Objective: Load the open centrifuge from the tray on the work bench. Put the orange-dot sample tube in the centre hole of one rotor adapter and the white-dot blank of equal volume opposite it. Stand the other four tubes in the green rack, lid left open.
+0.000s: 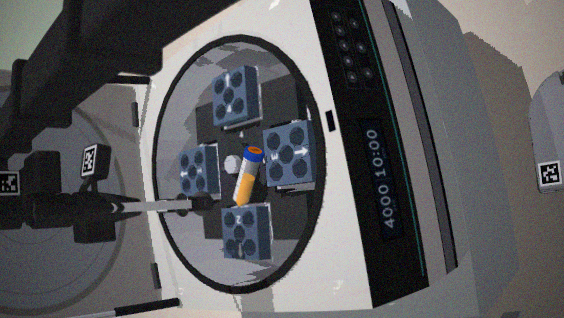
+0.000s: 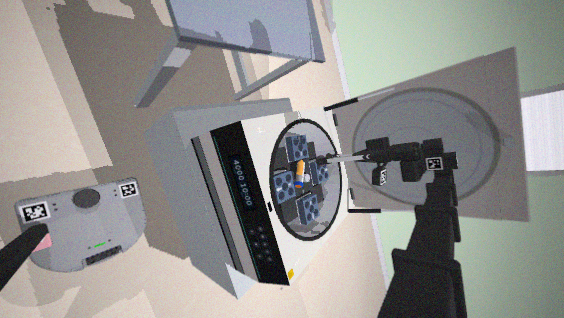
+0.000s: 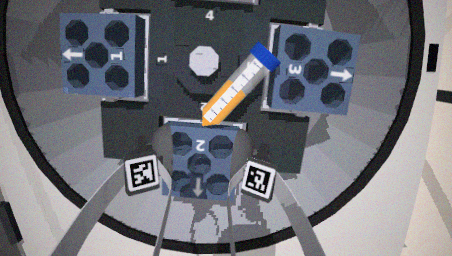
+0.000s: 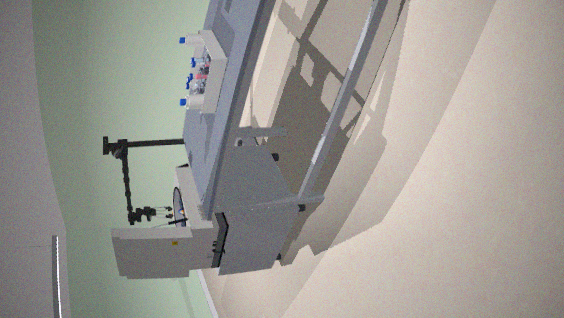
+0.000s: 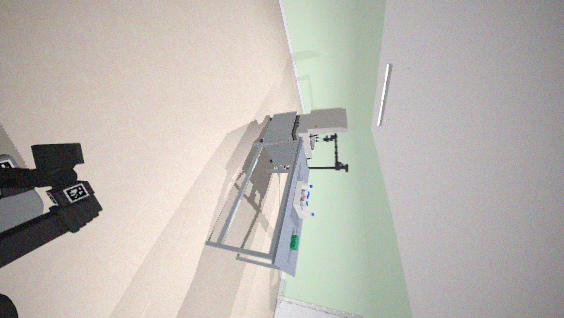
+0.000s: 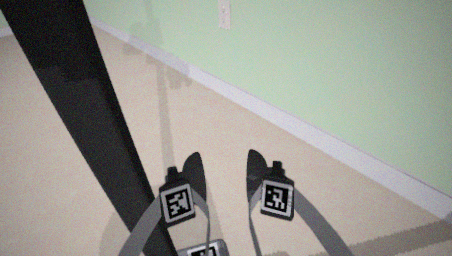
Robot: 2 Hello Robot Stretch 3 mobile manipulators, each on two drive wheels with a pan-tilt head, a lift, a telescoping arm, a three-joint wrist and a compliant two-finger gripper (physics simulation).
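Note:
The orange-dot tube [image 1: 245,182] [image 2: 299,172] [image 3: 237,90], blue-capped and part filled with orange, lies tilted loose in the open centrifuge [image 1: 340,240] [image 2: 317,117]. Its tip is by adapter 2 [image 1: 260,225] [image 3: 199,134] and its cap by adapter 3 [image 1: 290,134] [image 3: 330,61]; it is outside the holes. r1's gripper [image 1: 202,201] [image 2: 323,159] [image 3: 202,142] is open over adapter 2, apart from the tube. r2's gripper [image 6: 225,167] is open and empty, away from the bench. The tray [image 4: 215,87] holds several blue-capped tubes; their dots cannot be read. The green rack [image 5: 294,242] is on the bench.
The centrifuge lid [image 2: 510,200] stands open behind r1's wrist. The bench [image 2: 240,22] [image 4: 200,145] adjoins the centrifuge. White blue-capped bottles [image 4: 195,103] [image 4: 192,40] stand at both tray ends. A grey robot base [image 2: 75,230] is in front. A black mast [image 6: 95,110] is left of r2's gripper.

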